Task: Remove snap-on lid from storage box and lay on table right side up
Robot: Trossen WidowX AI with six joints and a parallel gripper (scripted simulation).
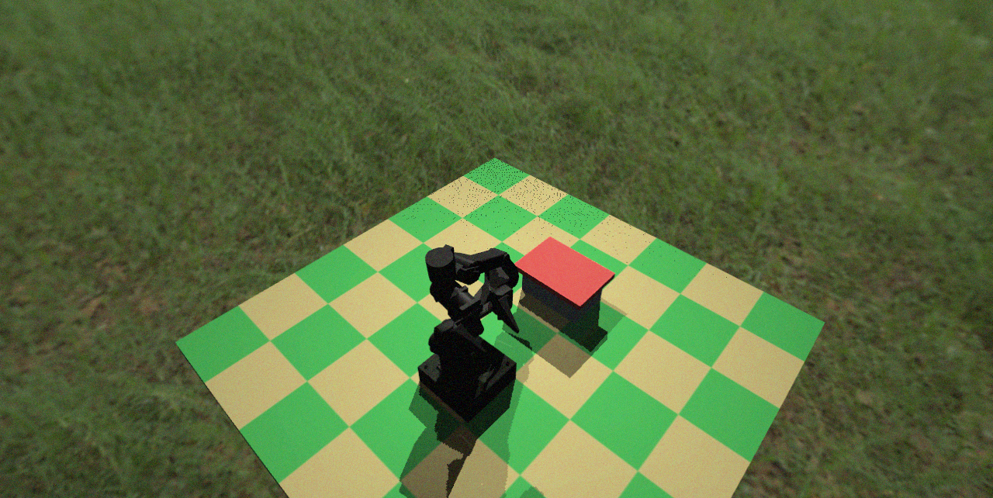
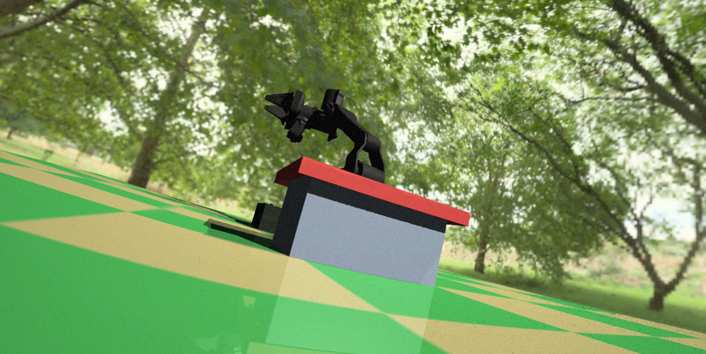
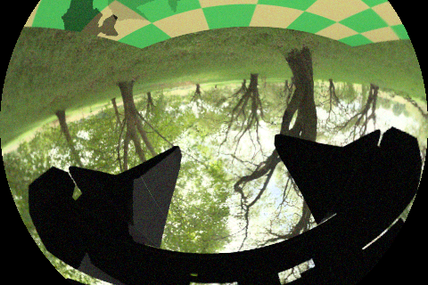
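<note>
My gripper tip is 430 mm short of the red lid, 230 mm above it and 210 mm to the right of it. From my gripper tip the other things lie so: grey-blue storage box (430 mm ahead, 280 mm below, 210 mm to the left).
</note>
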